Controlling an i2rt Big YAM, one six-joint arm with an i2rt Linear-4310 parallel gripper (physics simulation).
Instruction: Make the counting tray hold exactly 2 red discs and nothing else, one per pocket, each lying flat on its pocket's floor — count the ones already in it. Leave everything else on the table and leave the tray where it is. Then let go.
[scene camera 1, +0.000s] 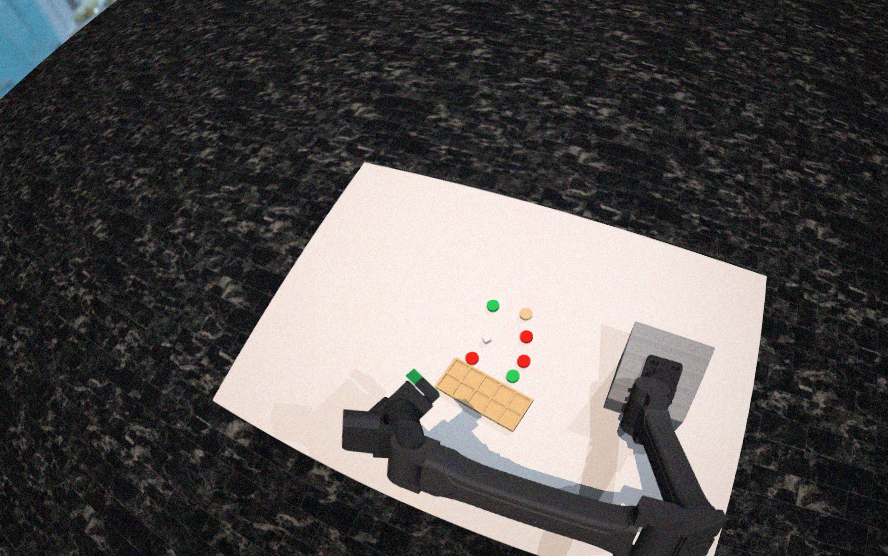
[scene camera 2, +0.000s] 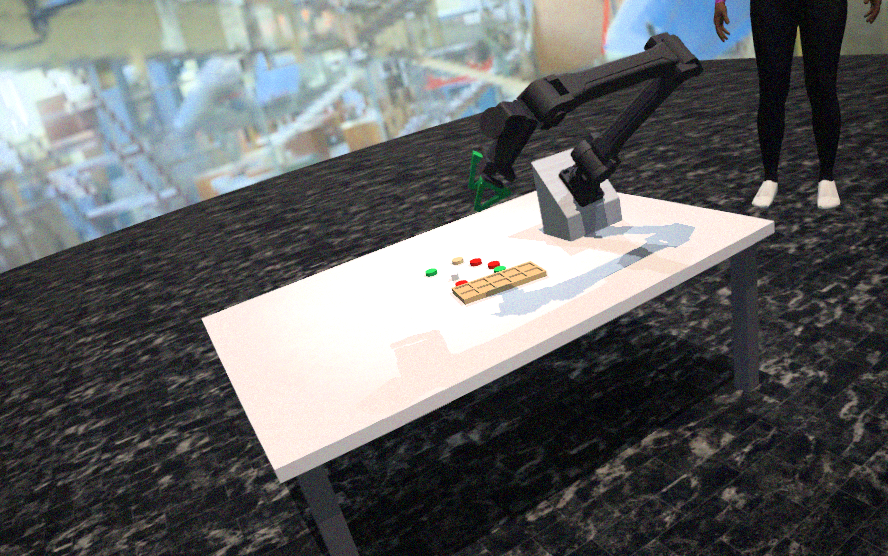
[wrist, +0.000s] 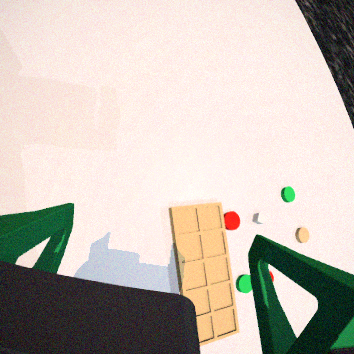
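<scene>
The tan counting tray (scene camera 1: 484, 394) (scene camera 2: 501, 282) (wrist: 201, 240) lies flat on the table, and I see no disc in its visible pockets. In the wrist view its lower left corner is partly hidden by the dark gripper body. One red disc (scene camera 1: 471, 358) (scene camera 2: 461, 283) (wrist: 232, 220) lies close beside the tray's long edge, near one end. A second red disc (scene camera 1: 526, 336) (scene camera 2: 475, 261) and a third red disc (scene camera 1: 523, 360) (scene camera 2: 493, 264) lie farther out. My gripper (scene camera 1: 420, 381) (scene camera 2: 475, 198) (wrist: 165, 230) is open and empty, raised high above the table near the tray.
One green disc (scene camera 1: 512, 375) (scene camera 2: 499, 269) (wrist: 244, 283) lies near the tray. Another green disc (scene camera 1: 492, 305) (scene camera 2: 430, 271) (wrist: 287, 194), a tan disc (scene camera 1: 525, 313) (scene camera 2: 457, 260) (wrist: 302, 235) and a small whitish block (scene camera 1: 486, 339) (scene camera 2: 454, 277) (wrist: 258, 218) lie beyond.
</scene>
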